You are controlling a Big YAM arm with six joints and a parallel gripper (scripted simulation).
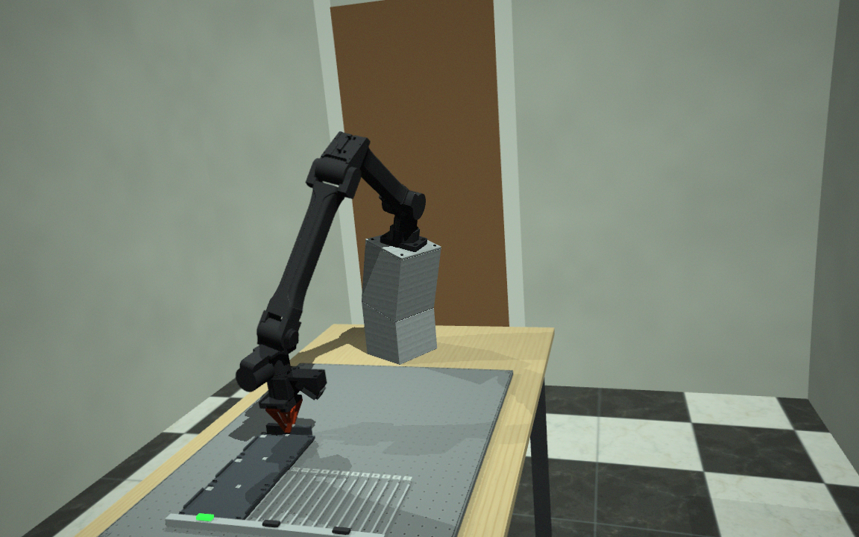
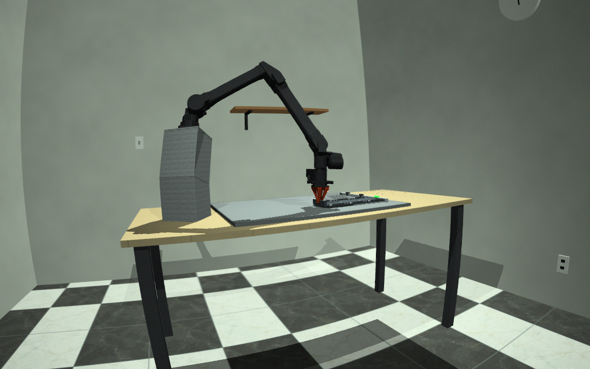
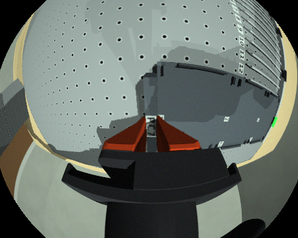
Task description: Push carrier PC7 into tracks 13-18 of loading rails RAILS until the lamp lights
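Now: hand 16 cm short of the carrier PC7, 3 cm to the right of it and 1 cm above it.
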